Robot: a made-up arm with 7 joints. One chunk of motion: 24 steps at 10 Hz.
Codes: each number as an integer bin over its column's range. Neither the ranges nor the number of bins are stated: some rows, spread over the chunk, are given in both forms.
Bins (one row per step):
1: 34 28 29 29 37 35
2: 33 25 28 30 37 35
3: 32 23 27 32 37 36
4: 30 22 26 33 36 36
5: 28 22 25 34 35 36
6: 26 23 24 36 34 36
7: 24 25 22 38 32 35
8: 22 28 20 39 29 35
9: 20 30 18 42 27 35
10: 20 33 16 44 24 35
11: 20 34 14 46 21 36
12: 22 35 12 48 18 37
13: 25 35 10 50 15 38
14: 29 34 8 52 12 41
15: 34 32 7 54 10 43
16: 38 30 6 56 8 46
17: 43 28 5 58 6 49
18: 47 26 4 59 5 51
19: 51 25 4 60 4 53
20: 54 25 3 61 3 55
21: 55 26 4 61 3 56
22: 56 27 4 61 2 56
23: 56 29 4 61 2 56
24: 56 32 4 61 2 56
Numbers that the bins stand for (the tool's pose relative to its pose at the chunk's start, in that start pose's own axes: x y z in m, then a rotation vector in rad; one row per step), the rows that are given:
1: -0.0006 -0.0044 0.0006 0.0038 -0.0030 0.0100
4: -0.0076 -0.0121 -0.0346 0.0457 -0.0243 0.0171
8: -0.0216 -0.0044 -0.1051 0.1086 -0.1732 0.0100
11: -0.0251 0.0032 -0.1756 0.1819 -0.3433 0.0171
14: -0.0094 0.0032 -0.2460 0.2448 -0.5348 0.0529
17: 0.0151 -0.0044 -0.2813 0.3076 -0.6624 0.1100
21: 0.0360 -0.0070 -0.2930 0.3390 -0.7262 0.1600
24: 0.0378 0.0006 -0.2930 0.3390 -0.7475 0.1600
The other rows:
2: -0.0024 -0.0083 -0.0111 0.0143 -0.0030 0.0100
3: -0.0041 -0.0108 -0.0229 0.0352 -0.0030 0.0171
5: -0.0111 -0.0121 -0.0463 0.0562 -0.0456 0.0171
6: -0.0146 -0.0108 -0.0581 0.0771 -0.0668 0.0171
7: -0.0181 -0.0083 -0.0816 0.0981 -0.1094 0.0100
9: -0.0251 -0.0019 -0.1286 0.1400 -0.2157 0.0100
10: -0.0251 0.0019 -0.1521 0.1610 -0.2795 0.0100
12: -0.0216 0.0044 -0.1990 0.2029 -0.4071 0.0243
13: -0.0163 0.0044 -0.2225 0.2238 -0.4710 0.0314
15: -0.0006 0.0006 -0.2578 0.2657 -0.5773 0.0671
16: 0.0063 -0.0019 -0.2695 0.2867 -0.6198 0.0886
18: 0.0221 -0.0070 -0.2930 0.3181 -0.6837 0.1243
19: 0.0290 -0.0083 -0.2930 0.3286 -0.7049 0.1386
20: 0.0343 -0.0083 -0.3048 0.3390 -0.7262 0.1529
22: 0.0378 -0.0057 -0.2930 0.3390 -0.7475 0.1600
23: 0.0378 -0.0032 -0.2930 0.3390 -0.7475 0.1600

